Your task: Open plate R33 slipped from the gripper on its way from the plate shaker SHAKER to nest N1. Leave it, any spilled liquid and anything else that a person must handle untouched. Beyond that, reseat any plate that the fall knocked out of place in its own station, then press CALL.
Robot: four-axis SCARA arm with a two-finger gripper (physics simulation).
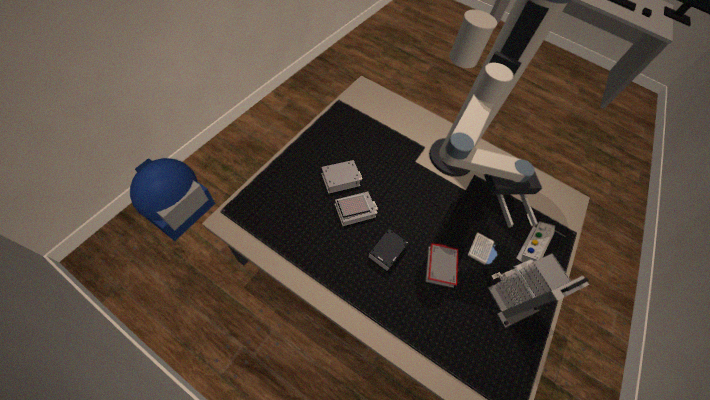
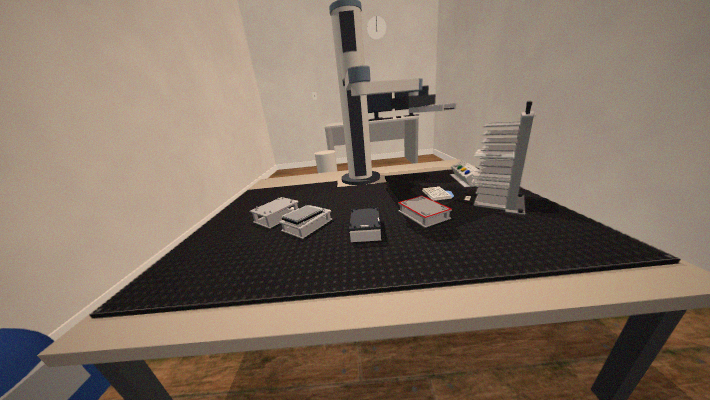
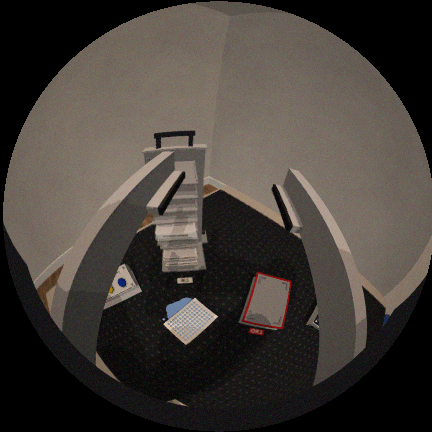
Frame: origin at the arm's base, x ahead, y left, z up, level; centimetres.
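Seen in the pictures: gripper, fingertip midpoint: (image 1: 523,225) (image 2: 450,106) (image 3: 230,168); arm's base, link origin: (image 2: 360,178).
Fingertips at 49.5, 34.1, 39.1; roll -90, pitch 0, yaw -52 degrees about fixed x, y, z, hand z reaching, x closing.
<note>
Pixels of each thing's middle, then the offset from my fingertips to it, as dx, dy, dz. "pt": a spot on its surface instead.
- open plate R33, body centre: (image 3: 189,321) (image 1: 481,248) (image 2: 436,193) -7.7, -0.7, -37.2
- pinkish plate, body centre: (image 2: 302,213) (image 1: 353,205) +11.2, -58.9, -31.9
- button panel, body centre: (image 3: 105,287) (image 1: 538,243) (image 2: 465,172) -23.9, +20.7, -33.7
- tall plate rack, body centre: (image 3: 176,207) (image 1: 536,288) (image 2: 506,156) +6.7, +19.7, -19.2
- red-rimmed QR1 station, body centre: (image 3: 267,301) (image 2: 423,209) (image 1: 442,264) +11.1, -12.6, -35.6
- dark-topped station, surface spot: (image 2: 365,219) (image 1: 387,250) pt +20.7, -35.5, -32.4
- light station, body centre: (image 2: 275,210) (image 1: 341,175) +0.1, -73.3, -34.6
The open plate R33 (image 1: 482,248) (image 2: 436,193) (image 3: 191,321) lies on the black mat with blue spilled liquid (image 1: 493,256) (image 2: 450,194) (image 3: 177,305) at its edge. A pinkish plate (image 1: 354,205) (image 2: 302,214) lies on a light station; I cannot tell whether it is fully seated. The button panel (image 1: 524,256) (image 2: 464,173) (image 3: 131,291) has green, yellow and blue buttons; which is CALL is not readable. My gripper (image 1: 523,225) (image 2: 452,106) (image 3: 230,168) is shut at its narrow setting with nothing between its fingers, high above the mat near the panel. SHAKER and N1 labels are not readable.
A tall plate rack (image 1: 561,272) (image 2: 520,162) (image 3: 199,200) stands beside the panel. The red-rimmed QR1 station (image 1: 443,265) (image 2: 425,207) (image 3: 267,300) is near R33. A dark-topped station (image 1: 389,249) (image 2: 365,219) and another light station (image 1: 341,174) (image 2: 275,207) stand farther left.
</note>
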